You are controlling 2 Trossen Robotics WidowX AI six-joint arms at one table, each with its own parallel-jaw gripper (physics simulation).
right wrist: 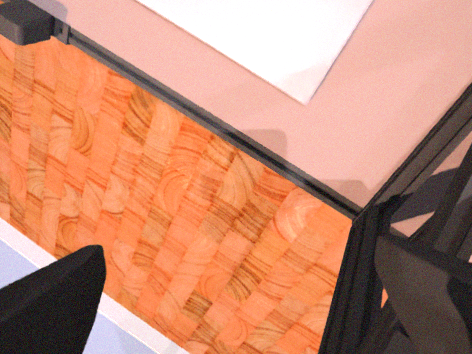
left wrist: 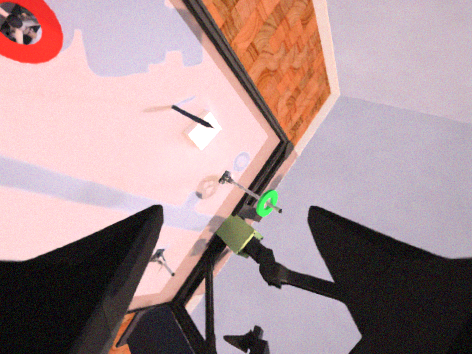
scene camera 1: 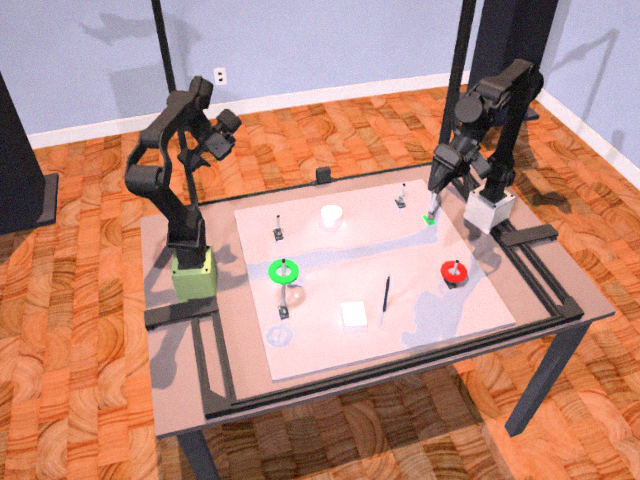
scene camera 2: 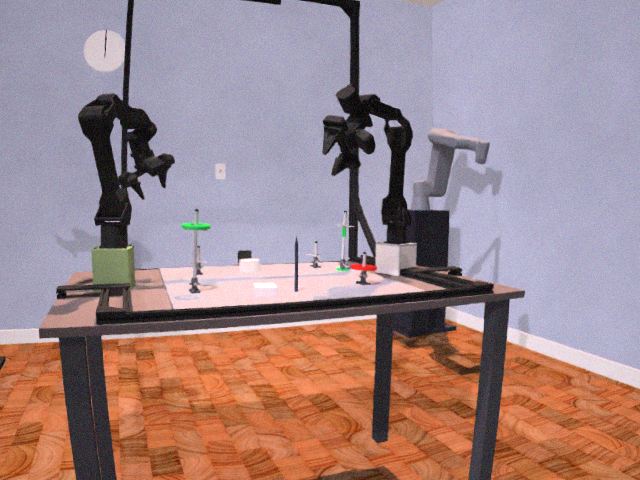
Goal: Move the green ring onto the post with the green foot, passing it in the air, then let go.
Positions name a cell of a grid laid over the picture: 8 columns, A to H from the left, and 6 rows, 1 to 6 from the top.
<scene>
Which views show my left gripper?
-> The left wrist view, scene camera 1 and scene camera 2 only.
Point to a white block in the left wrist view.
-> D3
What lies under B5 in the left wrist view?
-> My left gripper.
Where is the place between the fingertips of my left gripper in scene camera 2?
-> E3
</scene>
